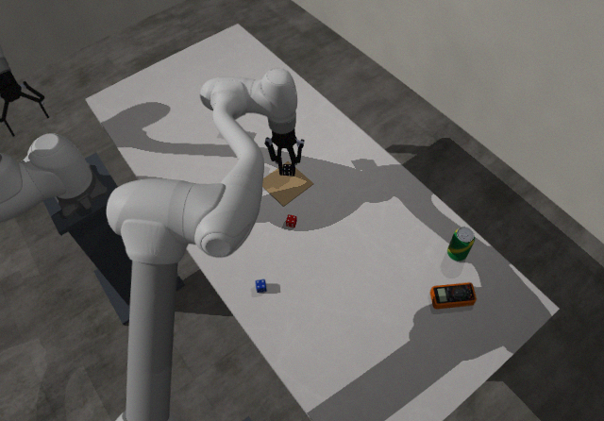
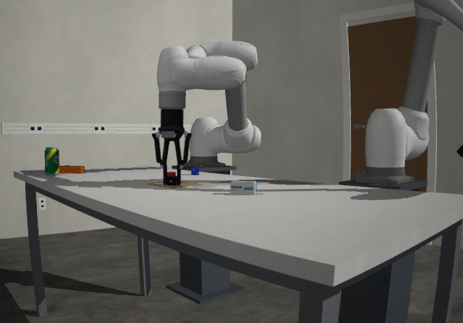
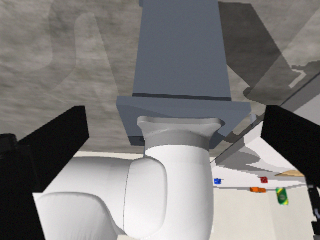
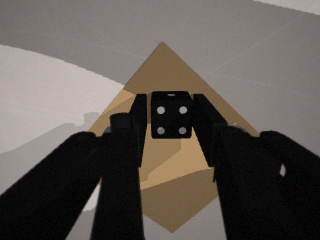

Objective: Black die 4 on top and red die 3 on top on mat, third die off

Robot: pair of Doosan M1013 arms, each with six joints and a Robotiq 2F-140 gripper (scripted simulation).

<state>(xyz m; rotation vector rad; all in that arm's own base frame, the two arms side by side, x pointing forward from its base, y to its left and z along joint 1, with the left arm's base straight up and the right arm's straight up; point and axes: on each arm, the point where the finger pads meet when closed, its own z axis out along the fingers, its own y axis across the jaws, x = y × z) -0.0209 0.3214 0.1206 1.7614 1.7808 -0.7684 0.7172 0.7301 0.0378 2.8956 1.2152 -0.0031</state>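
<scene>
Right now my right hand is 2 cm above the black die. The rest, counted from my right hand: blue die: 31 cm behind, 33 cm to the right, 2 cm below; then red die: 11 cm behind, 18 cm to the right, 2 cm below; then tan mat: 3 cm behind, 3 cm to the right, 4 cm below.
</scene>
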